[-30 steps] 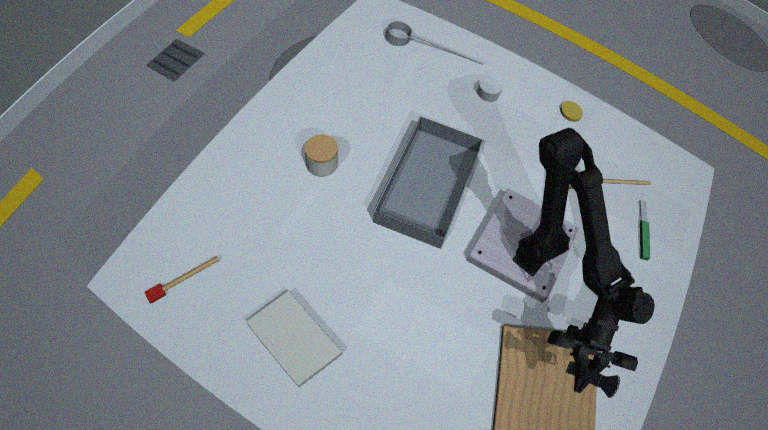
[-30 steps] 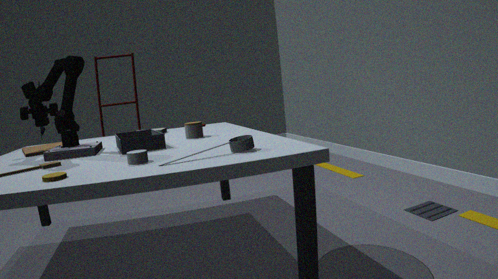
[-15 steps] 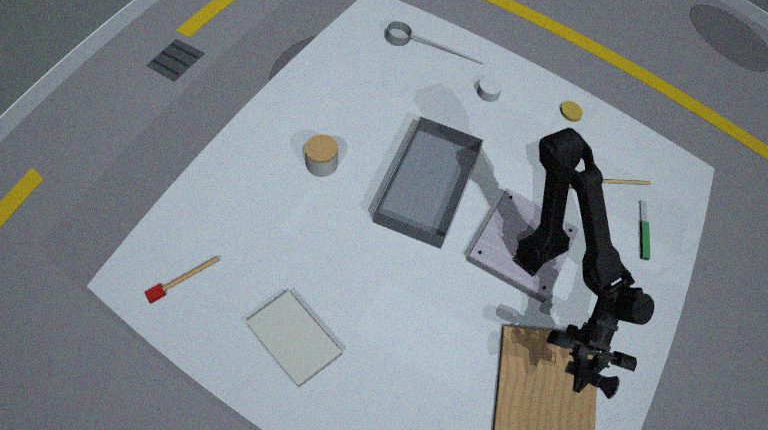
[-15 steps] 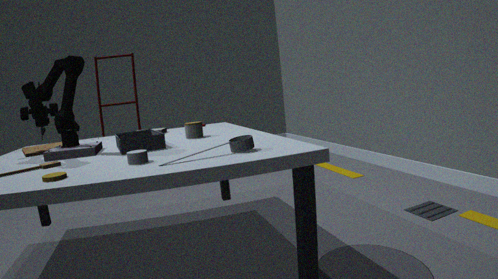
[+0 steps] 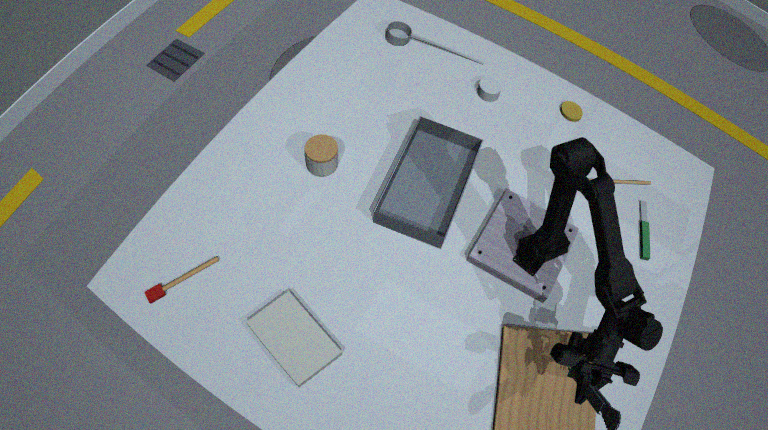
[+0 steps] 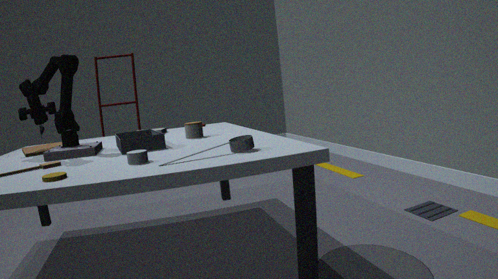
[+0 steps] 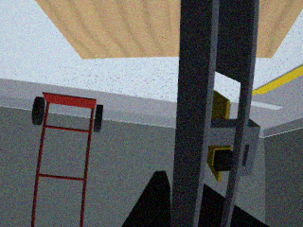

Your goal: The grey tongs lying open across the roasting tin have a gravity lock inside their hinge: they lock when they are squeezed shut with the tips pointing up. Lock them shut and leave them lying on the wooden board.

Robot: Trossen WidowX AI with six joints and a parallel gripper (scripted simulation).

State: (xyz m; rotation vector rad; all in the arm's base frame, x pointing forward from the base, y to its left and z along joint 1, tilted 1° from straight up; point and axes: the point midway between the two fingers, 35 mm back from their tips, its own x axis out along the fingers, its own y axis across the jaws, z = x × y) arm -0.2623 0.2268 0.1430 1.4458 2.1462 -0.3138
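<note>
Now: the yellow slider 2 cm ahead of my gripper tip, 5 cm to the right of it and 1 cm below it. Also, from my gripper tip: pale slab (53 cm ahead, 25 cm to the left, 15 cm below); green-handled tool (7 cm ahead, 58 cm to the right, 15 cm below); wooden board (2 cm ahead, 1 cm to the right, 15 cm below).
</note>
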